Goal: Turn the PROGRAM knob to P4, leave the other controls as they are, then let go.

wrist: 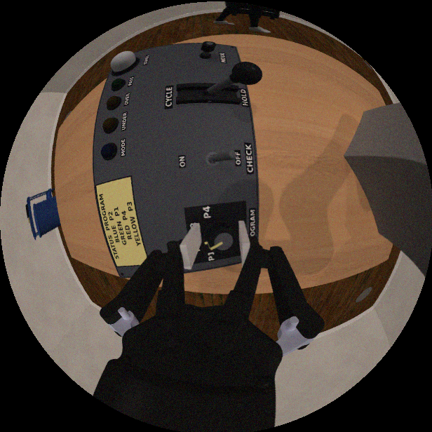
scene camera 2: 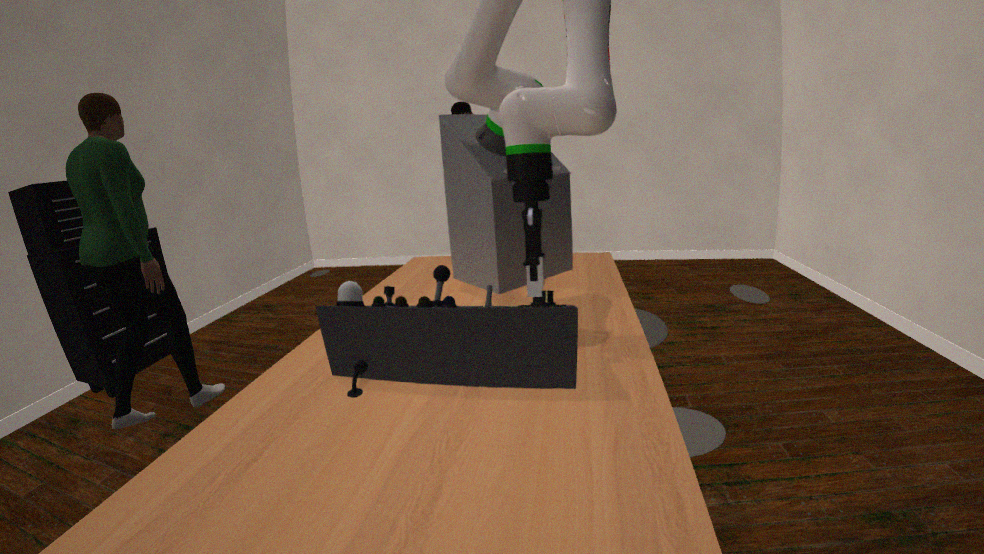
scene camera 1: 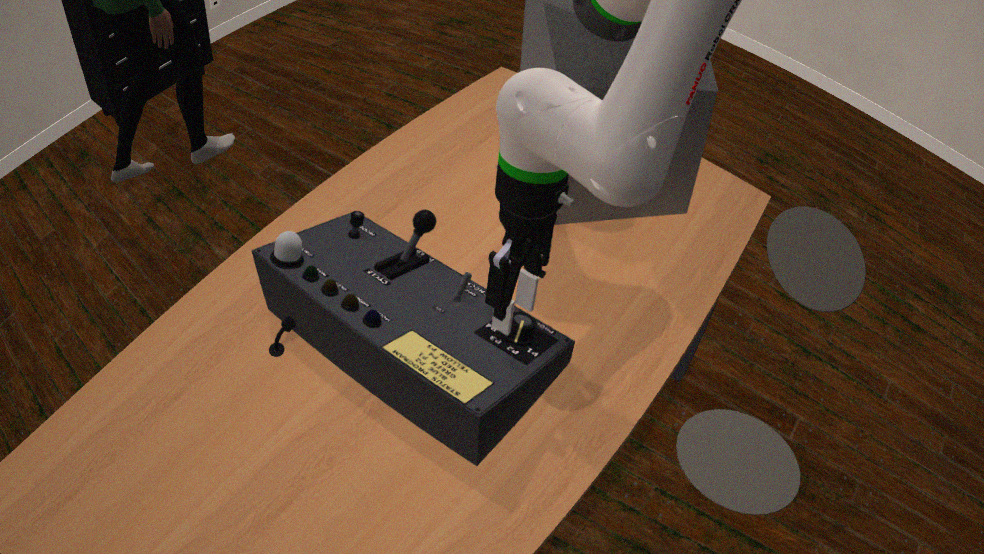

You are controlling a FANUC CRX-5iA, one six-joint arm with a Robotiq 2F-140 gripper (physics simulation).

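Where they show: gripper, fingertip midpoint: (scene camera 2: 535,292) (scene camera 1: 512,317); arm's base, link origin: (scene camera 2: 496,142) (scene camera 1: 609,9).
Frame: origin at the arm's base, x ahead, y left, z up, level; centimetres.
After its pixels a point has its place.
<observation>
The PROGRAM knob (scene camera 1: 525,322) {z -33.7, x 46.4, y 22.7 cm} (scene camera 2: 548,297) {z -34.6, x 48.2, y 23.6 cm} (wrist: 225,241) is a dark round knob on a black label plate at one end of the dark control box (scene camera 1: 385,357) {z -30.6, x 67.6, y 14.9 cm} (scene camera 2: 447,347) {z -37.3, x 68.4, y 8.8 cm} (wrist: 150,190). Its yellow pointer line (scene camera 1: 519,331) {z -33.8, x 48.3, y 23.2 cm} (wrist: 216,246) points towards P1 in the wrist view, where the P4 label (wrist: 206,212) is readable and a fingertip hides P2 and most of P3. My gripper (scene camera 1: 515,306) {z -34.0, x 46.9, y 20.6 cm} (scene camera 2: 535,285) {z -34.0, x 46.9, y 20.6 cm} (wrist: 219,231) is partly open over the knob, a pale fingertip on either side, with visible gaps and nothing held. Whether a fingertip touches the plate is unclear.
The CHECK toggle (scene camera 1: 463,286) {z -34.5, x 47.6, y 10.5 cm} (wrist: 221,156) leans to OFF, and the black-balled lever (scene camera 1: 424,221) {z -29.8, x 45.3, y -1.3 cm} (scene camera 2: 441,273) {z -30.5, x 46.0, y -1.7 cm} (wrist: 246,73) leans to HOLD. A white dome (scene camera 1: 287,246) {z -26.9, x 67.5, y -11.0 cm} (wrist: 123,61) and several small lamps line the box's other side. The grey pedestal (scene camera 2: 475,206) {z -19.4, x 13.4, y -4.1 cm} stands behind. A person (scene camera 2: 103,199) stands beside the table.
</observation>
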